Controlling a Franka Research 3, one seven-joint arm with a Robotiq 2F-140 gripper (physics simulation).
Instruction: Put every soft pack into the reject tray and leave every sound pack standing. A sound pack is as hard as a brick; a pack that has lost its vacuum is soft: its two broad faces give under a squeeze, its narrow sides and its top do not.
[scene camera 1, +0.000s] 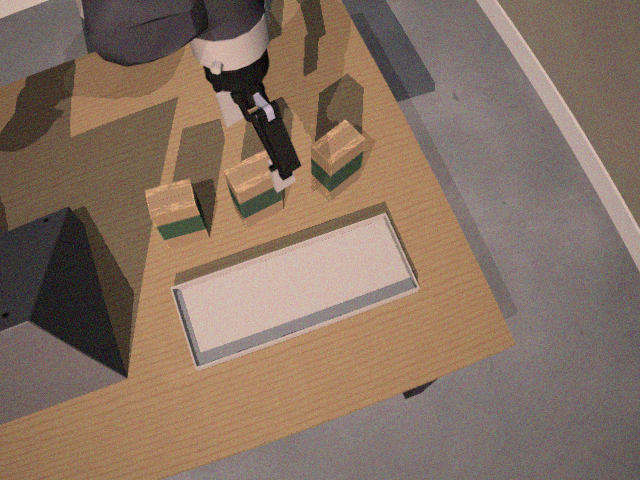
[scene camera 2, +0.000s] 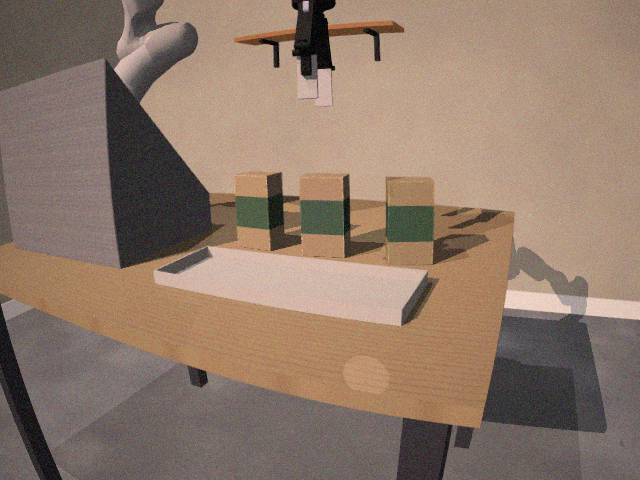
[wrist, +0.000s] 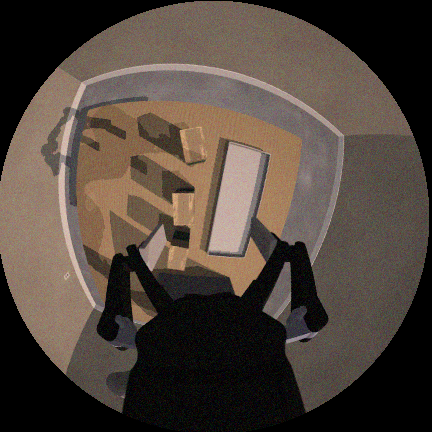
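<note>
Three tan packs with green bands stand upright in a row. The left pack (scene camera 1: 170, 198) (scene camera 2: 252, 212) (wrist: 178, 257), the middle pack (scene camera 1: 250, 178) (scene camera 2: 322, 217) (wrist: 183, 210) and the right pack (scene camera 1: 338, 144) (scene camera 2: 409, 223) (wrist: 193, 145) stand apart; the right one is turned at an angle. The views do not show which are soft. The white reject tray (scene camera 1: 294, 291) (scene camera 2: 289, 289) (wrist: 235, 200) lies in front of them, empty. My gripper (scene camera 1: 255, 145) (scene camera 2: 315, 98) (wrist: 207, 229) is open and empty, well above the packs. One finger overlaps the middle pack in scene camera 1.
A large dark grey block with a sloping side (scene camera 1: 77, 289) (scene camera 2: 62, 180) (wrist: 195, 285) stands on the table (scene camera 1: 330, 361) (scene camera 2: 258, 356) left of the packs and tray. An orange wall shelf (scene camera 2: 351, 29) is behind the gripper in scene camera 2. The table's right edge lies beyond the right pack.
</note>
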